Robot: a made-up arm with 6 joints.
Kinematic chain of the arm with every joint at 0, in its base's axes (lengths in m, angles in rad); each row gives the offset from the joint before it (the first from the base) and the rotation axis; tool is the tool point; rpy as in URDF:
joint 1: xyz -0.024 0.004 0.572 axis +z
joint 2: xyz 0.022 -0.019 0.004 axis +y
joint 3: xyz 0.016 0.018 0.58 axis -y
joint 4: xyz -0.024 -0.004 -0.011 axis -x
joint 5: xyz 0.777 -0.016 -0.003 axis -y
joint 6: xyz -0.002 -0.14 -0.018 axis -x
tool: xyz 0.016 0.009 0.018 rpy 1.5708 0 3.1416
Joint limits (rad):
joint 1: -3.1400..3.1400
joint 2: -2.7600..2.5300
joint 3: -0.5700..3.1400
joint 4: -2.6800..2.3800
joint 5: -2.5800..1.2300
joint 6: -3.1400..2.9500
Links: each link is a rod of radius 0.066 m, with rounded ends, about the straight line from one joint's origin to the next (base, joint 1, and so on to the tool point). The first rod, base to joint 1, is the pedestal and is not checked.
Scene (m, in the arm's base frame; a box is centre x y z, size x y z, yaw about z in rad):
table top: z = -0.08
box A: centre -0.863 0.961 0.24 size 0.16 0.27 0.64 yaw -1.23
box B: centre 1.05 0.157 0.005 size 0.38 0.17 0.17 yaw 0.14
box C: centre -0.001 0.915 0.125 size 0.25 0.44 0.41 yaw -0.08
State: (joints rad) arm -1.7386 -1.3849 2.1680 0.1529 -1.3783 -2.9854
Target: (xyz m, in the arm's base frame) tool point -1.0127 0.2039 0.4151
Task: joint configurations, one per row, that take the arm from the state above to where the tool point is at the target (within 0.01 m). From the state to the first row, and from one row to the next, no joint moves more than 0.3 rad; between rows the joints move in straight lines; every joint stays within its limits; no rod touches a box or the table.
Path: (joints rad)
1: -1.8038 -1.1143 2.1494 0.1421 -1.2571 -2.8924
2: -1.8691 -0.8437 2.1308 0.1313 -1.1360 -2.7994
3: -1.9343 -0.5731 2.1122 0.1205 -1.0148 -2.7064
4: -1.9996 -0.3024 2.0936 0.1097 -0.8936 -2.6134
5: -1.7281 -0.4199 2.2197 0.1379 -0.9842 -2.6761
6: -1.4567 -0.5374 2.3459 0.1660 -1.0747 -2.7387
7: -1.1852 -0.6549 2.4720 0.1942 -1.1653 -2.8014
8: -0.9138 -0.7724 2.5982 0.2223 -1.2559 -2.8640
9: -0.6424 -0.8899 2.7244 0.2505 -1.3464 -2.9267
10: -0.3709 -1.0074 2.8505 0.2786 -1.4370 -2.9893

